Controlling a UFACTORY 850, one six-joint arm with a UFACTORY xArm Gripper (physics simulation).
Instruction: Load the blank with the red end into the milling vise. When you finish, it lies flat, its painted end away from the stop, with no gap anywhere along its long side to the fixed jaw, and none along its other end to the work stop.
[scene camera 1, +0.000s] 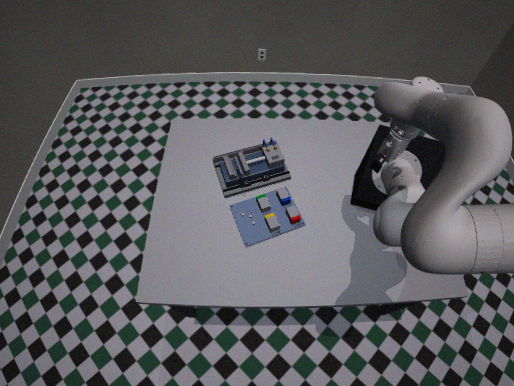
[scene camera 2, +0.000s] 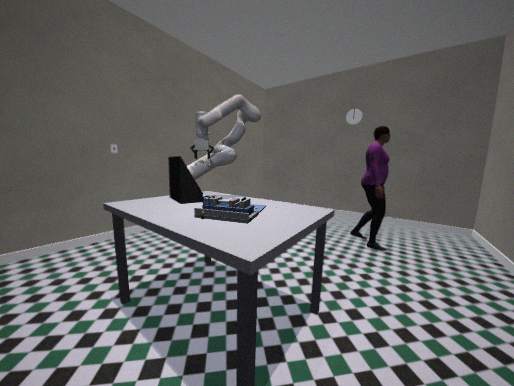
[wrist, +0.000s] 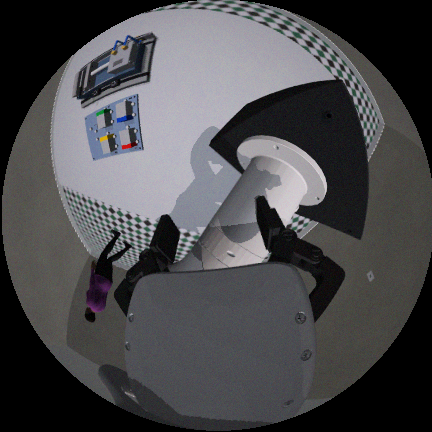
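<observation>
The grey blank with the red end sits on the blue plate, at the corner nearest the robot's base and away from the vise. The milling vise stands beside the plate, with two grey jaw bars and a grey block at one end. No blank shows between its jaws. Which part is the work stop I cannot tell. My gripper is open and empty, high above the robot's base side, far from the blank.
Blanks with green, blue and yellow ends share the plate. Small pale pegs stand on it. The black pedestal carries the arm. A person stands beyond the table.
</observation>
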